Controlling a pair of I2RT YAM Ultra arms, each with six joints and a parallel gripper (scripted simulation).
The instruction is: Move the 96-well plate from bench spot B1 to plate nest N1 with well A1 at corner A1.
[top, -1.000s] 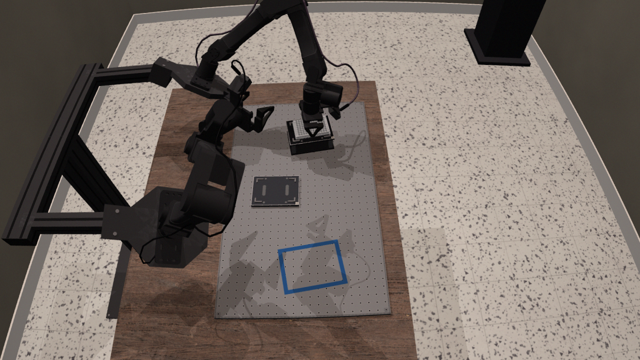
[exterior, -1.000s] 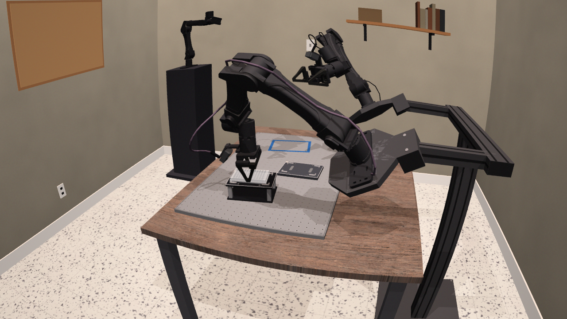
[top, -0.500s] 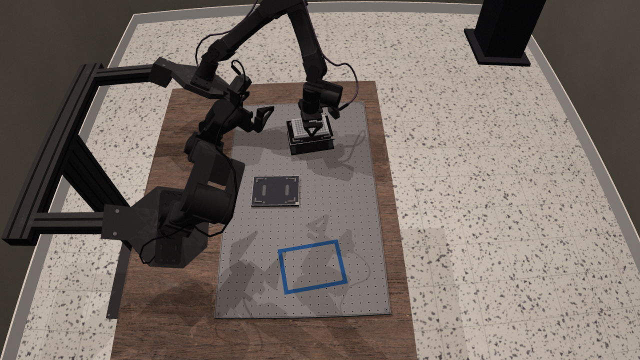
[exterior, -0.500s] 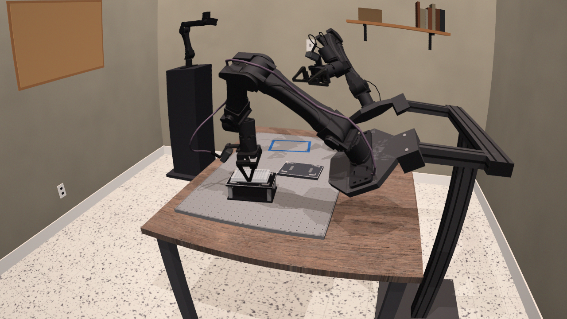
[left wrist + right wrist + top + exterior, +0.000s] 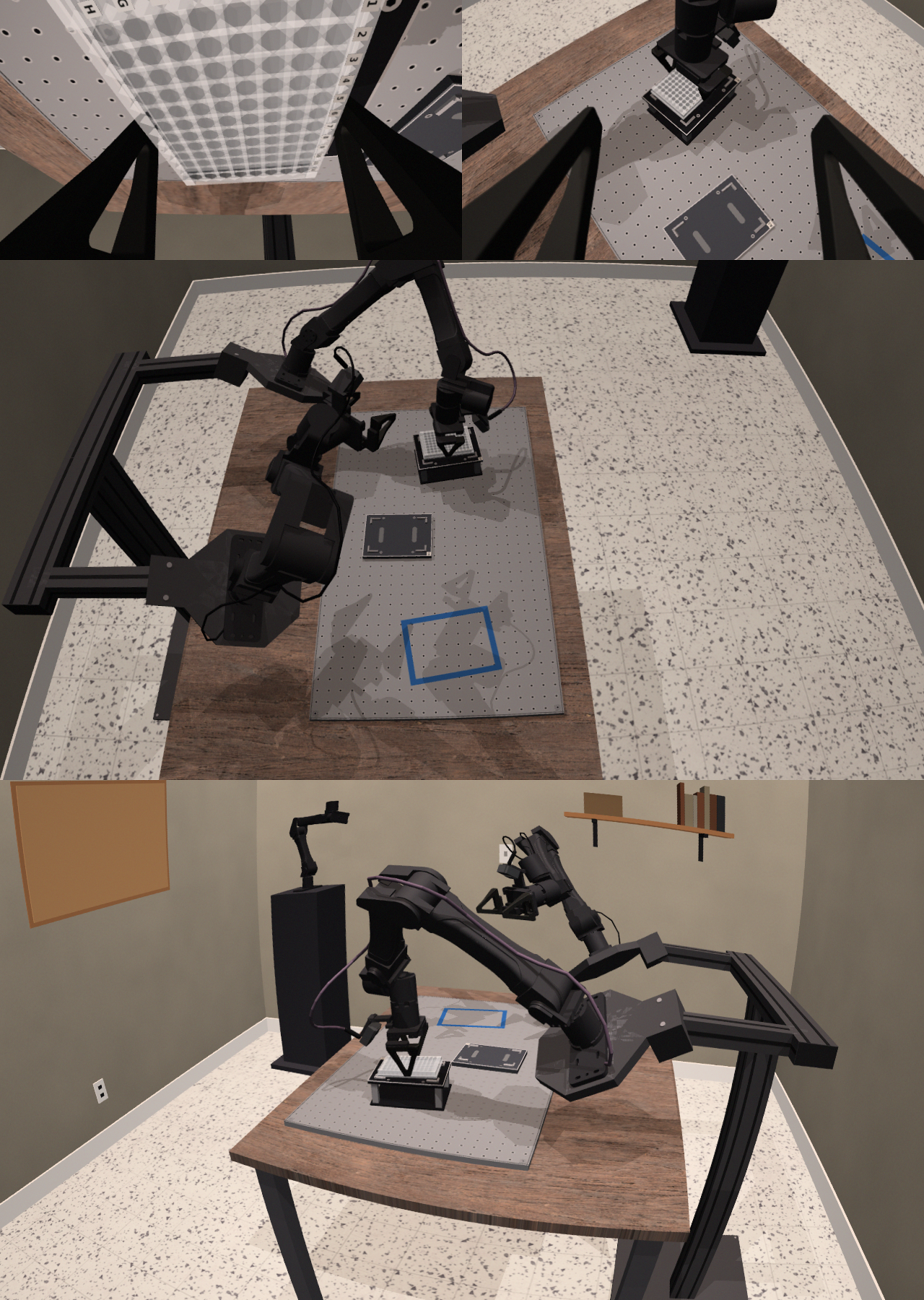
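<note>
My left gripper is now 2 cm above the raised black nest. The rest, counted from my left hand: clear 96-well plate (right at my left hand).
</note>
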